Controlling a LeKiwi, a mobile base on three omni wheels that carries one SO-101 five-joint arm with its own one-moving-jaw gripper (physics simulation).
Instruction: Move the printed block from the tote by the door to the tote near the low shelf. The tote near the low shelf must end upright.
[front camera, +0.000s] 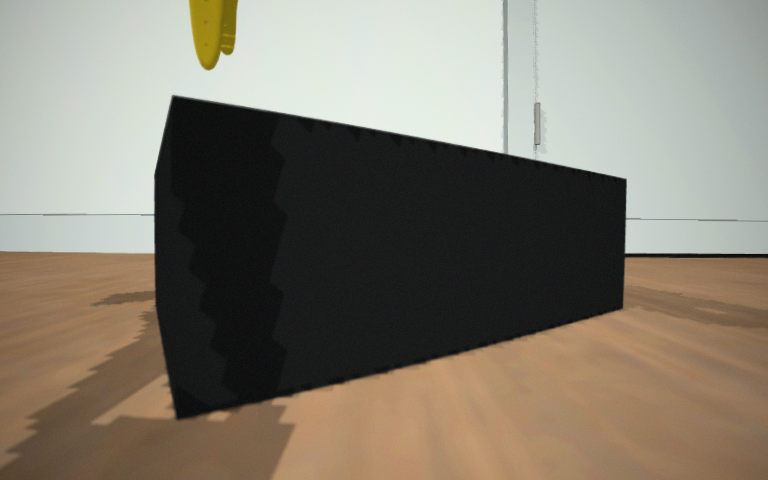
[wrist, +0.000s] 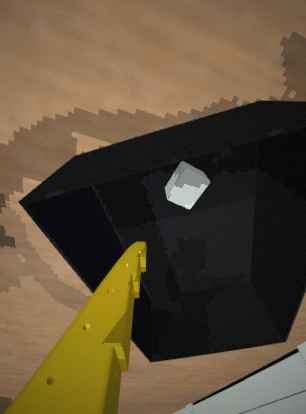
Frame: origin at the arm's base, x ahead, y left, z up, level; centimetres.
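Seen in the pictures: hand at its tool point: (front camera: 208, 61) (wrist: 146, 252).
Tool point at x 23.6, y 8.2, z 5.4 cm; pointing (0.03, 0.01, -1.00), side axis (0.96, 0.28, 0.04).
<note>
Offsets run from my tool point to a thing's top centre. "spot": to the spot under its first point. Level surfaces: height alone.
The black tote {dx +8.8, dy -9.8, dz -4.4 cm} (front camera: 396, 243) (wrist: 230, 250) stands upright on the floor, close in front of the base, with its open top facing the wrist camera. The printed block {dx +5.1, dy -1.7, dz -11.2 cm} (wrist: 187, 186), small and white-grey, lies inside it near the far wall in the wrist view. My gripper (front camera: 218, 55) (wrist: 140, 250) is open and empty; one notched yellow jaw shows in the wrist view and the moving jaw is out of the picture. In the front view the jaw tips hang above the tote's left end. The block is hidden behind the tote wall in the front view. A second tote does not show.
A pale wall (front camera: 362, 62) with a skirting board stands behind the tote. A vertical door edge and a grey handle {spot: dx +59.0, dy -43.7, dz +14.4 cm} (front camera: 537, 123) are at the right of the front view. The wooden floor {dz -14.4 cm} (front camera: 509, 407) (wrist: 125, 45) carries dark shadows. A pale surface (wrist: 270, 387) shows at the wrist view's lower right.
</note>
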